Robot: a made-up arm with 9 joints. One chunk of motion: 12 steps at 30 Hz.
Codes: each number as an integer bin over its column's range. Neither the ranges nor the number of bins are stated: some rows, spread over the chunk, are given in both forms.
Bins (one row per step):
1: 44 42 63 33 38 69 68 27 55
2: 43 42 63 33 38 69 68 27 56
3: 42 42 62 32 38 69 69 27 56
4: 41 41 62 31 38 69 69 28 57
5: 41 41 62 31 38 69 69 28 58
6: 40 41 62 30 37 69 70 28 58
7: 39 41 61 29 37 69 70 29 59
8: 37 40 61 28 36 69 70 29 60
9: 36 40 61 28 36 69 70 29 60
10: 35 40 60 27 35 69 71 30 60
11: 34 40 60 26 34 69 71 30 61
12: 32 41 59 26 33 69 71 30 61
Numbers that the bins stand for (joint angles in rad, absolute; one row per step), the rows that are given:
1: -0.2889 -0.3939 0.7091 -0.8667 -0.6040 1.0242 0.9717 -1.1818 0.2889
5: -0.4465 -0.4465 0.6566 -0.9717 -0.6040 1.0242 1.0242 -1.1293 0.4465
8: -0.6566 -0.4990 0.6040 -1.1293 -0.7091 1.0242 1.0768 -1.0768 0.5515
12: -0.9192 -0.4465 0.4990 -1.2343 -0.8667 1.0242 1.1293 -1.0242 0.6040
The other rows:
2: -0.3414 -0.3939 0.7091 -0.8667 -0.6040 1.0242 0.9717 -1.1818 0.3414
3: -0.3939 -0.3939 0.6566 -0.9192 -0.6040 1.0242 1.0242 -1.1818 0.3414
4: -0.4465 -0.4465 0.6566 -0.9717 -0.6040 1.0242 1.0242 -1.1293 0.3939
6: -0.4990 -0.4465 0.6566 -1.0242 -0.6566 1.0242 1.0768 -1.1293 0.4465
7: -0.5515 -0.4465 0.6040 -1.0768 -0.6566 1.0242 1.0768 -1.0768 0.4990
9: -0.7091 -0.4990 0.6040 -1.1293 -0.7091 1.0242 1.0768 -1.0768 0.5515
10: -0.7616 -0.4990 0.5515 -1.1818 -0.7616 1.0242 1.1293 -1.0242 0.5515
11: -0.8141 -0.4990 0.5515 -1.2343 -0.8141 1.0242 1.1293 -1.0242 0.6040

